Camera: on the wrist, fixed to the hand. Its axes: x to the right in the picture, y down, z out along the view.
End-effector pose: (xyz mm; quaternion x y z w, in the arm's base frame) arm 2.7 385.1 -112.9 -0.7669 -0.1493 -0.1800 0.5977
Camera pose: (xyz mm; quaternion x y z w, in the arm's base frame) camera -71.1 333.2 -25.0 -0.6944 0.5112 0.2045 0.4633
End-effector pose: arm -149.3 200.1 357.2 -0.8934 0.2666 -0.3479 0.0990
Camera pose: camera -178.4 295.8 433.8 -0.4148 0.8635 -0.2235 0.1799
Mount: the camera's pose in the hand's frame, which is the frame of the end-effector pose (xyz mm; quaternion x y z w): -26.5 -96.1 -77.0 -0.1212 0.0929 0.7013 0.6963
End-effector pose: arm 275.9 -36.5 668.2 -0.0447 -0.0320 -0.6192 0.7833
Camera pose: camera 175.9 -41.3 591.8 -0.0910 0.1569 0.1102 0.9772
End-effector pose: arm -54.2 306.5 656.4 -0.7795 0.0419 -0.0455 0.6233
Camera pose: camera -89.2 256.3 766.5 -0.5847 0.6393 0.3381 0.3676
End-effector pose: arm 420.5 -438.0 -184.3 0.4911 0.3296 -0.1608 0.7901
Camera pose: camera 317.7 -416.7 -253.8 0.4923 -0.0220 0.5277 0.6918
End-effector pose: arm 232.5 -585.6 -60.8 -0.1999 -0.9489 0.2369 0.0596
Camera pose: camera 239.0 -641.3 52.0 0.8339 0.5437 -0.0732 0.0607
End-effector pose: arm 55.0 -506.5 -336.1 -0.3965 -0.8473 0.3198 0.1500
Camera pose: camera 55.7 -540.5 -214.8 0.9182 0.3368 -0.1884 0.0892
